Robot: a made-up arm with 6 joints. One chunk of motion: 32 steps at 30 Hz.
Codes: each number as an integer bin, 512 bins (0 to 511) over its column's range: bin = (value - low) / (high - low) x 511, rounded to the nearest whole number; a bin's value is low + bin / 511 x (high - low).
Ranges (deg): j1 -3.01..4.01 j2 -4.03..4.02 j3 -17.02..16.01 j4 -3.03..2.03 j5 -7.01..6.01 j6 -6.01..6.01
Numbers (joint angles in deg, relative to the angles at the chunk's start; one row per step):
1: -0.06 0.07 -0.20 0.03 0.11 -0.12
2: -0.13 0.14 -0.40 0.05 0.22 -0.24
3: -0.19 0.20 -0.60 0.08 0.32 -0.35
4: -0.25 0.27 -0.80 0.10 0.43 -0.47
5: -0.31 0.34 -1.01 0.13 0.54 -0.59
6: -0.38 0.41 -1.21 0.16 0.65 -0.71
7: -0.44 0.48 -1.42 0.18 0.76 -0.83
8: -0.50 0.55 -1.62 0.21 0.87 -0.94
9: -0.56 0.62 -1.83 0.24 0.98 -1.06
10: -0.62 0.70 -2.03 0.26 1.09 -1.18
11: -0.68 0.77 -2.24 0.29 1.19 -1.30
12: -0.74 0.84 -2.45 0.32 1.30 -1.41
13: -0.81 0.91 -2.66 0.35 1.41 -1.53
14: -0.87 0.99 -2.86 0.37 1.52 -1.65
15: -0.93 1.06 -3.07 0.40 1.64 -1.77
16: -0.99 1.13 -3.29 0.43 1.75 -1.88
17: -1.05 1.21 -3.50 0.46 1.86 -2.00
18: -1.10 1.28 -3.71 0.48 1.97 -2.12
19: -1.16 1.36 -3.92 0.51 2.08 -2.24
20: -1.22 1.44 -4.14 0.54 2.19 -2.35
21: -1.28 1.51 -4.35 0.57 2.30 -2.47
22: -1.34 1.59 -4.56 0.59 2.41 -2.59
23: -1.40 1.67 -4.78 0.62 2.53 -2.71
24: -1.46 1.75 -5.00 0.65 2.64 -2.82
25: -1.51 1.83 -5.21 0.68 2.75 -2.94
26: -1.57 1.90 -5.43 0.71 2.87 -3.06
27: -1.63 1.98 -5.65 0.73 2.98 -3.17
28: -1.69 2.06 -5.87 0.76 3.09 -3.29
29: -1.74 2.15 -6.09 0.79 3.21 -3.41
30: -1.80 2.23 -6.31 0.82 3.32 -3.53
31: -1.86 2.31 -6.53 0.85 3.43 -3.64
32: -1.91 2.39 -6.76 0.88 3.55 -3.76
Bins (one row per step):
1: 215 260 260 309 279 250
2: 210 265 257 311 284 245
3: 205 269 254 314 288 241
4: 201 273 251 316 292 236
5: 197 277 248 319 296 230
6: 191 282 245 322 301 225
7: 187 286 241 324 305 220
8: 183 291 238 327 309 216
9: 178 295 235 330 314 210
10: 174 300 232 332 318 205
11: 170 305 229 335 322 200
12: 165 309 225 338 326 196
13: 160 314 222 341 330 190
14: 156 319 219 343 335 185
15: 151 323 216 346 339 180
16: 147 328 212 349 344 176
17: 143 333 209 352 348 170
18: 139 337 206 354 352 165
19: 135 342 203 357 357 160
20: 130 347 199 361 361 156
21: 126 352 196 364 365 150
22: 122 357 193 366 370 145
23: 117 362 189 369 374 140
24: 113 367 186 372 379 136
25: 109 372 183 375 383 131
26: 105 376 179 378 388 125
27: 100 382 176 380 392 121
28: 96 387 172 383 396 116
29: 92 392 169 386 401 111
30: 88 397 166 389 405 105
31: 84 402 162 392 410 101
32: 80 408 159 395 414 96

